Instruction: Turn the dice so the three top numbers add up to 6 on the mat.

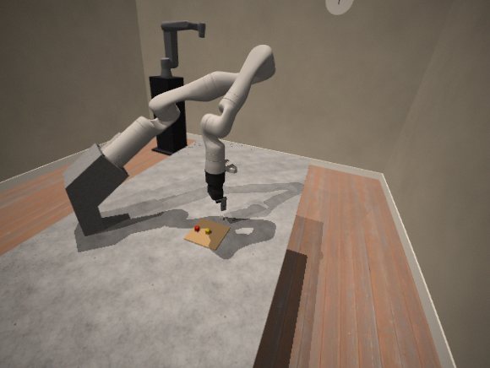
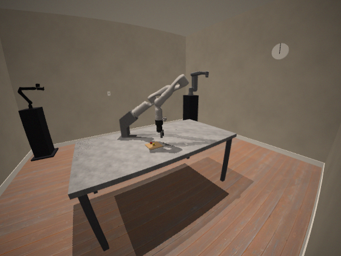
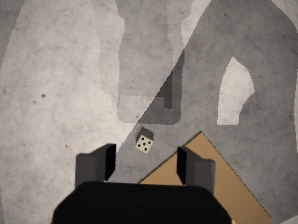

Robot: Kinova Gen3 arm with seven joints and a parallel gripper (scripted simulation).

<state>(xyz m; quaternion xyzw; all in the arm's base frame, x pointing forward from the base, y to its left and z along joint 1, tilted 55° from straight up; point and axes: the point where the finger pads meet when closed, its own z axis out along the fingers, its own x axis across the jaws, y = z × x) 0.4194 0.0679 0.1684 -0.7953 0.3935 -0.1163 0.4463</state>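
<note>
My hand is 1 cm to the right of the white die and 9 cm above it. Round my hand: tan mat: 10 cm to the right, 9 cm below; then red die: 5 cm behind, 11 cm to the right, 8 cm below; then yellow die: 10 cm to the right, 8 cm below.
</note>
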